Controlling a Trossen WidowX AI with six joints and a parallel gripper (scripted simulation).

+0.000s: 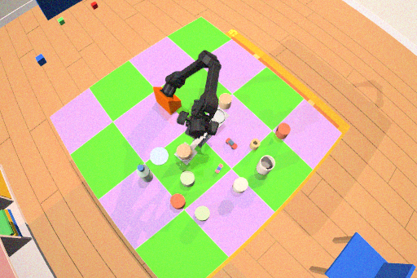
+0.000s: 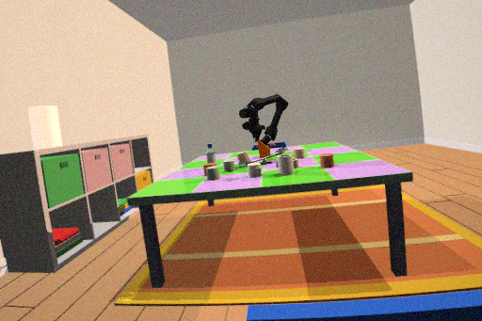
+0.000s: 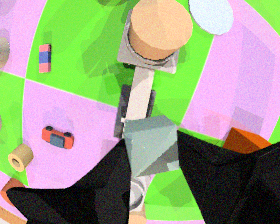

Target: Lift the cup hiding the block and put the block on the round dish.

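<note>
Right now the round dish is 9 cm behind my gripper tip, 20 cm to the right of it and 16 cm below it. From my gripper tip the other things lie so: toy car 13 cm ahead, 12 cm to the left, 15 cm below; then grey block 1 cm above; then small grey balance 4 cm to the left, 13 cm below.
</note>
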